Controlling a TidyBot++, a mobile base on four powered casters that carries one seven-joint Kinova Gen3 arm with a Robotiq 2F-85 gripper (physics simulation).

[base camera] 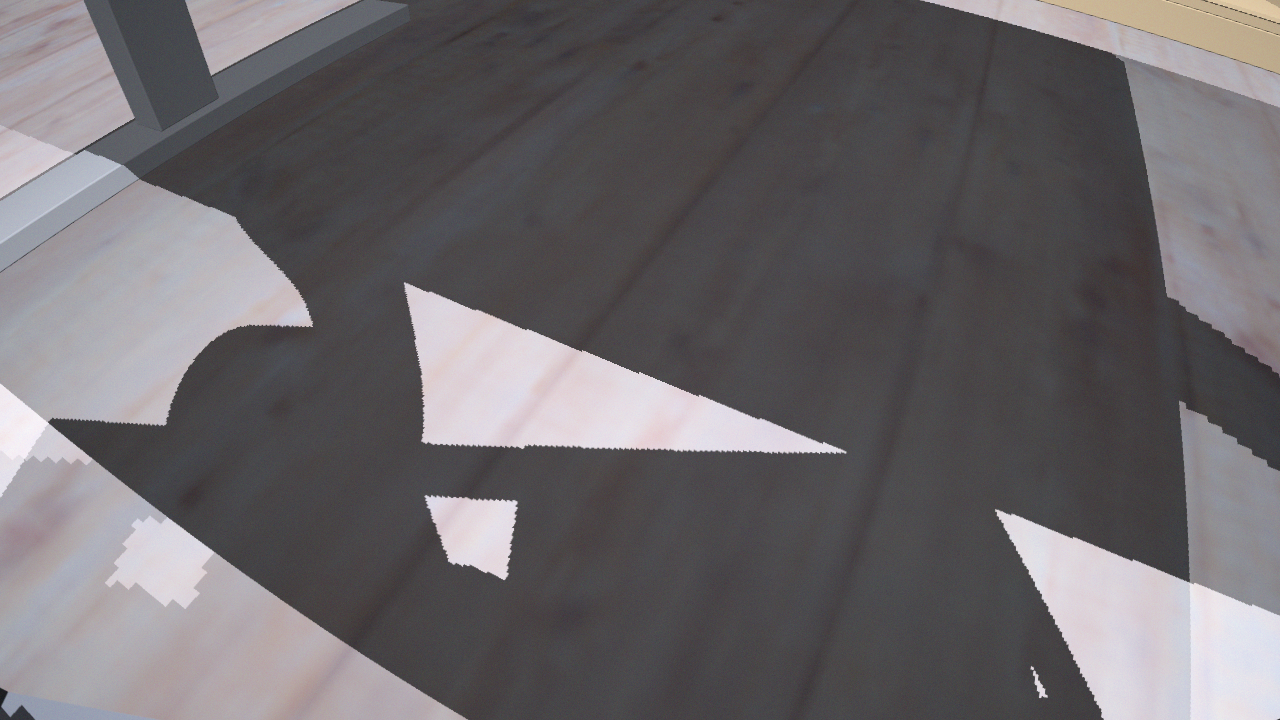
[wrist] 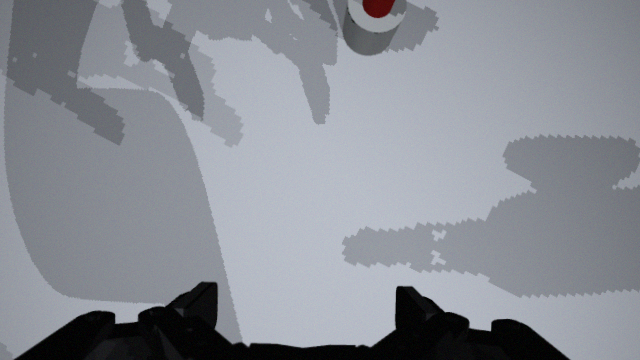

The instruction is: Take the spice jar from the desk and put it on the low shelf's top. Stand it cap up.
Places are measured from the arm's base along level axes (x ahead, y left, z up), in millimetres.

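Where they show: gripper, fingertip midpoint: (wrist: 306, 304).
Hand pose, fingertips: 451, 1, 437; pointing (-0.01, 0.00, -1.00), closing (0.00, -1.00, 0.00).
After its pixels a point has its place, as x, y, z.
The spice jar (wrist: 372, 37) {618, -41, 358}, a grey cylinder with a pale top and a red cap, stands upright on the pale grey desk top (wrist: 300, 190) {503, 10, 324}. It is at the upper edge of the wrist view, a little right of the middle, and its far part is cut off. My gripper (wrist: 306, 304) {451, 1, 437} is open and empty above the desk, with the jar well beyond its fingertips. The gripper and jar do not show in the base camera view. I cannot tell the low shelf for certain in either view.
A grey post (base camera: 156, 62) {736, 503, -303} stands on a long grey foot bar (base camera: 295, 67) {871, 422, -377} at the upper left of the base camera view. A light wooden edge (base camera: 1181, 26) {1219, -903, -370} shows at the upper right. Dark shadows lie across the wood-patterned floor (base camera: 554, 394) {397, 56, -396} and the desk.
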